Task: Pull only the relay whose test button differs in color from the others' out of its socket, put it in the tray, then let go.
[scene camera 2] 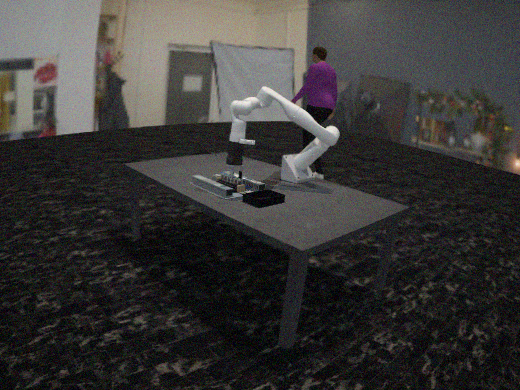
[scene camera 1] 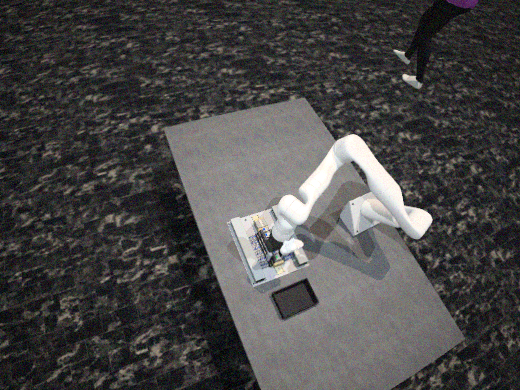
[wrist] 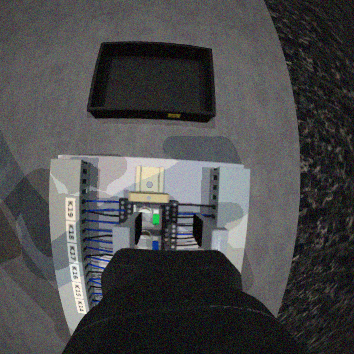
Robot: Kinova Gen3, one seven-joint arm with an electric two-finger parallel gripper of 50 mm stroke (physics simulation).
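Places are measured from the arm's base along level axes (x ahead, y left, z up), in centimetres.
Pixels of known places: gripper, fingertip midpoint: [scene camera 2: 235, 178] [scene camera 1: 273, 256] [wrist: 167, 223]; arm's base, origin of the base link: [scene camera 2: 299, 163] [scene camera 1: 368, 208].
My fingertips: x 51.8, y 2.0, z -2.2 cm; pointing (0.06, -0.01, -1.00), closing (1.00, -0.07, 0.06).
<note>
Ahead of a thing's pixels: the offset from my fingertips to its top centre. "spot": to the spot under its first point.
The end relay with a green test button @(dy +0.6, dx -1.9, dz +0.0 cm) [wrist: 156, 219] and the neighbouring relay with a blue test button @(dy -2.2, dx -2.1, dz +0.0 cm) [wrist: 155, 245] sit in their sockets in the wrist view. Further relays are hidden under the gripper body, so I cannot tell which button colour is the odd one. My gripper [wrist: 167, 223] [scene camera 2: 236, 174] is open and empty, low over the relay row. Its fingers stand on either side of the row, around the green and blue buttons; their exact height is unclear. The black tray @(spot: dy +19.0, dx -1.3, dz -6.6 cm) [scene camera 1: 295, 300] [scene camera 2: 263, 198] [wrist: 152, 82] is empty, beside the panel's end.
The light panel @(spot: dy +4.8, dx +3.5, dz -6.6 cm) [wrist: 187, 175] carries a wire duct @(dy -9.4, dx +7.6, dz -2.7 cm) [wrist: 232, 200] [scene camera 2: 212, 186] along one side and another duct @(spot: dy +4.5, dx -11.9, dz -2.6 cm) [wrist: 62, 180] with labels K19 to K14. Blue and dark wires run to the sockets. A beige end block @(dy +2.4, dx -1.8, dz -2.9 cm) [wrist: 149, 198] stands at the row's end. A person [scene camera 2: 320, 87] stands beyond the table.
</note>
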